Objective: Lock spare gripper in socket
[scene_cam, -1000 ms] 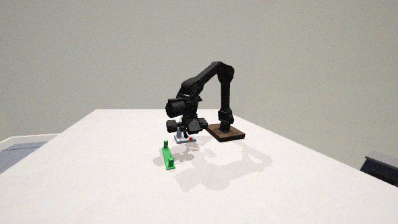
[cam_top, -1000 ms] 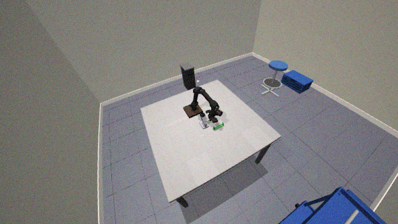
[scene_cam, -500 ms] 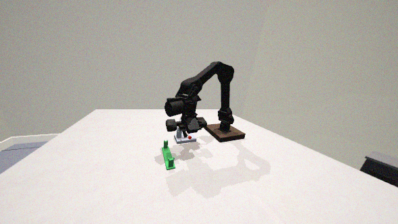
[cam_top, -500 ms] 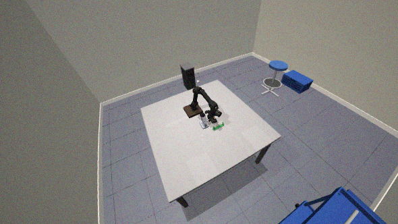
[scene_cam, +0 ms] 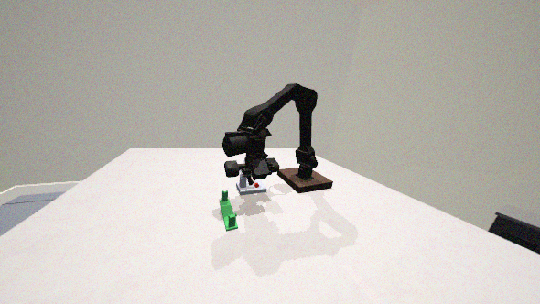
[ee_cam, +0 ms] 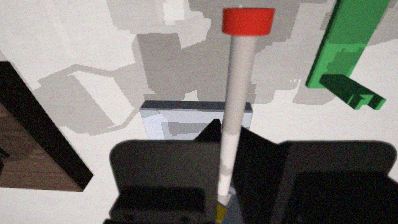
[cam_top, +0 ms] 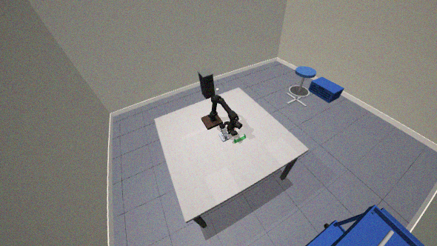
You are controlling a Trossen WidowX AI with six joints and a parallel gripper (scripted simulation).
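Now: gripper tip 50 mm to the left of the socket and 20 mm past it. From my gripper tip the other things lie so: spare gripper 70 mm above, 50 mm to the right, 30 mm behind; then green pin rest 100 mm ahead, 70 mm to the left, 20 mm below.
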